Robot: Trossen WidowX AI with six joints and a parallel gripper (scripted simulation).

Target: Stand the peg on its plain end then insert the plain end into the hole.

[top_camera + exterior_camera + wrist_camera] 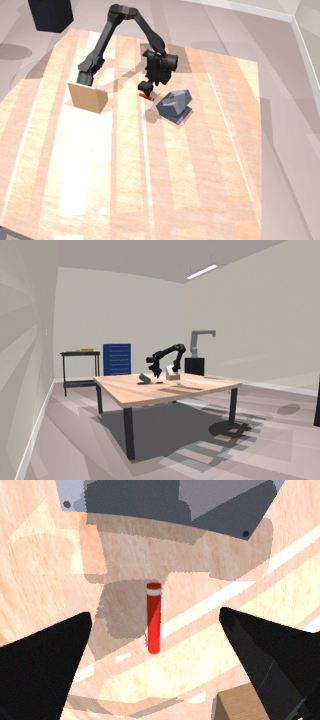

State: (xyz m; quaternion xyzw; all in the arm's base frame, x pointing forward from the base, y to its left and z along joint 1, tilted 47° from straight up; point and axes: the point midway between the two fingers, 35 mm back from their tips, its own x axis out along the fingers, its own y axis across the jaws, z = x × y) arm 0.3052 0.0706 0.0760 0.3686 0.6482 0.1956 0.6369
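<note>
Right now my gripper tip is 2 cm past the red peg and 5 cm above it. The rest, counted from my gripper tip: grey sloped panel 11 cm ahead, 4 cm to the right.
</note>
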